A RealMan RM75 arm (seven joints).
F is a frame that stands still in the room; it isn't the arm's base.
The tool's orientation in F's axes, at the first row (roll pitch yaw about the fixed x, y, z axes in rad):
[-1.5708 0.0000 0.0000]
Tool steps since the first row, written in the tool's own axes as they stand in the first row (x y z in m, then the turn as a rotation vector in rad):
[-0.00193 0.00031 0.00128 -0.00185 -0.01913 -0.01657]
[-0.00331 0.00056 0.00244 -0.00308 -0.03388 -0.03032]
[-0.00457 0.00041 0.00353 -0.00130 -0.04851 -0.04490]
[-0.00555 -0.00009 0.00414 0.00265 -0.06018 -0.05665]
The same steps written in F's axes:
[-0.00193 0.00128 -0.00031 -0.00185 -0.01657 0.01913]
[-0.00331 0.00244 -0.00056 -0.00308 -0.03032 0.03388]
[-0.00457 0.00353 -0.00041 -0.00130 -0.04490 0.04851]
[-0.00555 0.00414 0.00009 0.00265 -0.05665 0.06018]

